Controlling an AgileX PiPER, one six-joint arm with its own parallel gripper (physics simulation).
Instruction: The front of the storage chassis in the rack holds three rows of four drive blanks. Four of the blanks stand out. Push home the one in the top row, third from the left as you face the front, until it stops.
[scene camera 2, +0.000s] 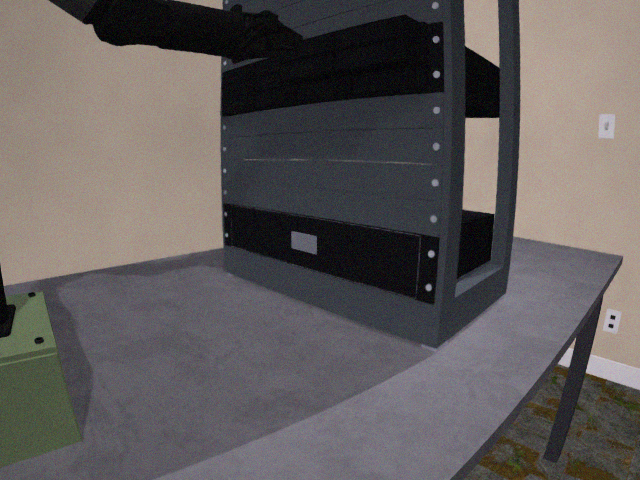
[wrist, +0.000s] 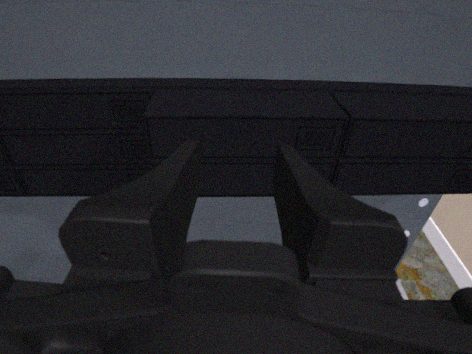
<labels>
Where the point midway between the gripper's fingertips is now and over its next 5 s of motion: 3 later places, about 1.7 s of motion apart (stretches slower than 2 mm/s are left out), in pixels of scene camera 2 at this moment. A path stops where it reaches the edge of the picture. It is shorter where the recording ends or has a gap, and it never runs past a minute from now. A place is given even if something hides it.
My gripper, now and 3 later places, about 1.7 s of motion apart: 291, 46; 308, 46; 314, 47; 319, 49
</labels>
